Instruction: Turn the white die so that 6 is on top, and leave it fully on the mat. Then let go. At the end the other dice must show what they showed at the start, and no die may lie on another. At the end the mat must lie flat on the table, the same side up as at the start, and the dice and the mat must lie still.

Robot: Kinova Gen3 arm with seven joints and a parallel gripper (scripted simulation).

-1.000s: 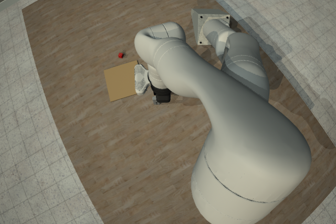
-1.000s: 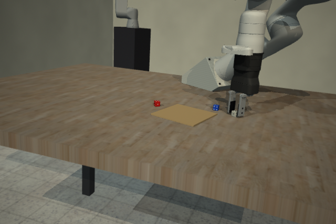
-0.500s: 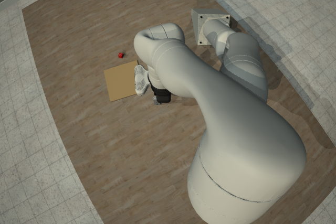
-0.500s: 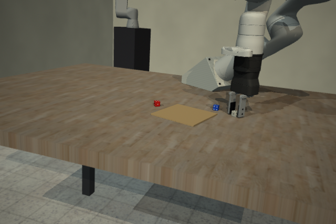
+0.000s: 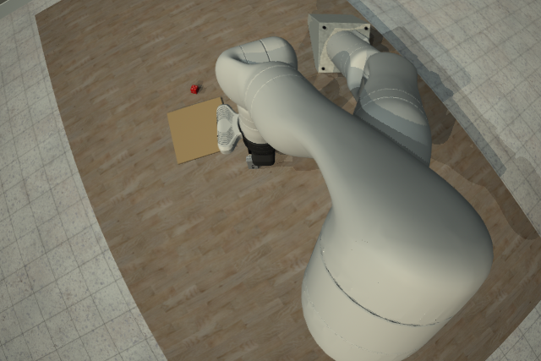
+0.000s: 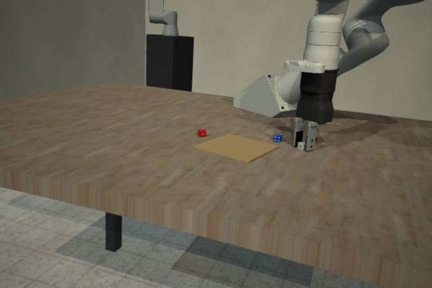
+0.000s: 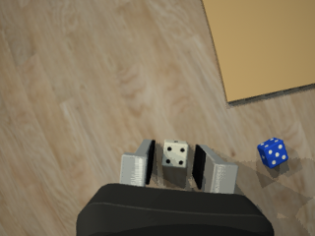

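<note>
Now: hand 1 cm above the white die. From my hand the other things lie so: tan mat 9 cm ahead, 12 cm to the right, 2 cm below; then blue die 2 cm behind, 7 cm to the right, 1 cm below; then red die 7 cm ahead, 23 cm to the right, 1 cm below.
</note>
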